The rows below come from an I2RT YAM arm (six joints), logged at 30 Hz.
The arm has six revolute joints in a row. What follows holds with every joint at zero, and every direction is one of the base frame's.
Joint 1 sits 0.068 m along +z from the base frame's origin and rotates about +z.
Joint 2 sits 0.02 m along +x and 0.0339 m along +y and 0.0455 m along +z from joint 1 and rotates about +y.
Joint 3 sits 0.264 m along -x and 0.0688 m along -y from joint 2 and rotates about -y.
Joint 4 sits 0.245 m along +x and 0.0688 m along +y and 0.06 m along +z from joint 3 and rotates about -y.
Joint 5 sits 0.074 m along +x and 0.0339 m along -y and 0.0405 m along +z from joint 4 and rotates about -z.
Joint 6 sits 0.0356 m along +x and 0.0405 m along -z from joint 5 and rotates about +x.
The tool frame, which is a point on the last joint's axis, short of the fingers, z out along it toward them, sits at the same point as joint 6; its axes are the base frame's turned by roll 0, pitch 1.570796 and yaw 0 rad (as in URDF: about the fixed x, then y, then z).
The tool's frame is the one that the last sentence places.
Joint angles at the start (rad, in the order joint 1, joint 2, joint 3, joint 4, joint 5, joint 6):
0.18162, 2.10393, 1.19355, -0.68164, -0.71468, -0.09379
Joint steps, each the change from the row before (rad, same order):
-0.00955, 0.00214, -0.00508, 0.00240, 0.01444, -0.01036
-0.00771, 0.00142, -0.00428, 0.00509, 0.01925, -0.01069
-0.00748, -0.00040, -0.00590, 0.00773, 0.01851, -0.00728
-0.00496, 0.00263, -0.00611, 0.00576, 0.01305, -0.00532
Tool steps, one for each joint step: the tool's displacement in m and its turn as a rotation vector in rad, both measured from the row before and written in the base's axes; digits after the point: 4 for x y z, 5 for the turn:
-0.0003, -0.0038, -0.0020, -0.01369, -0.00439, -0.00134
0.0001, -0.0032, -0.0017, -0.01772, -0.00930, 0.00104
-0.0001, -0.0032, -0.0014, -0.01704, -0.00961, -0.00131
-0.0007, -0.0022, -0.0023, -0.01274, -0.00225, -0.00041

